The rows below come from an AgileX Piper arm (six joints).
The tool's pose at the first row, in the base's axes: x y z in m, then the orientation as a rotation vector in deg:
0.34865, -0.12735, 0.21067, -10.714, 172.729, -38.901
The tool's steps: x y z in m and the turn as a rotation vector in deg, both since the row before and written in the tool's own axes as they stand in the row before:
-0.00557, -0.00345, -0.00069, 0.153, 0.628, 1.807
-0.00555, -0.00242, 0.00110, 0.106, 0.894, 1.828
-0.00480, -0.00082, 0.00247, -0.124, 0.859, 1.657
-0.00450, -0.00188, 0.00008, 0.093, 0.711, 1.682
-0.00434, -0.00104, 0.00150, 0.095, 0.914, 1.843
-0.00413, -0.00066, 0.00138, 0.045, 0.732, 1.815
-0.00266, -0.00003, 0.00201, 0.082, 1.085, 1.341
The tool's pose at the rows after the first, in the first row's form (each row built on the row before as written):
0.35450, -0.12944, 0.21288, -7.779, 173.038, -39.165
0.36027, -0.13156, 0.21305, -4.720, 173.566, -39.419
0.36521, -0.13308, 0.21128, -1.922, 174.128, -39.319
0.36974, -0.13469, 0.21211, 0.881, 174.425, -39.503
0.37409, -0.13630, 0.21130, 4.013, 174.831, -39.711
0.37819, -0.13766, 0.21043, 7.048, 175.036, -39.800
0.38082, -0.13875, 0.20869, -9.470, -174.864, 39.837

